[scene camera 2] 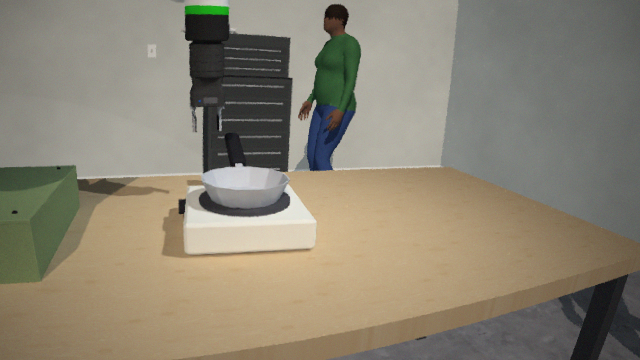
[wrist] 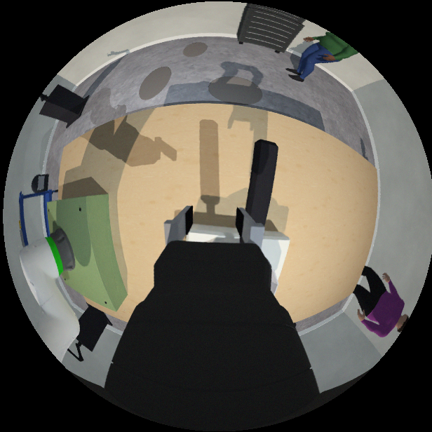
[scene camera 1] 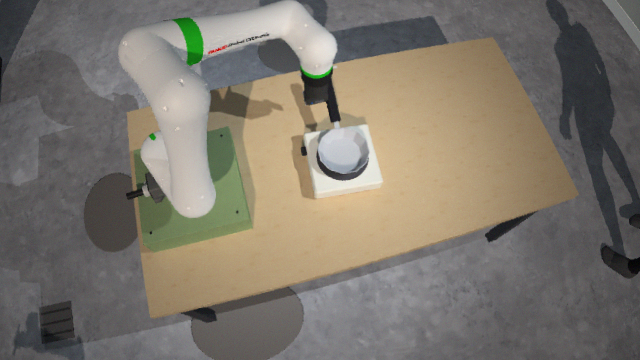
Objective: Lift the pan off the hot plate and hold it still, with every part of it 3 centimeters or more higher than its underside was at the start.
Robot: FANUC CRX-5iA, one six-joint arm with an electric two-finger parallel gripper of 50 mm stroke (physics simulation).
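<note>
My gripper (scene camera 2: 207,130), also in the wrist view (wrist: 214,215). White hot plate (scene camera 2: 209,228), also in the wrist view (wrist: 275,244) and scene camera 1 (scene camera 1: 326,183). Light grey pan (scene camera 2: 238,187), also in the wrist view (wrist: 264,157) and scene camera 1 (scene camera 1: 342,150).
</note>
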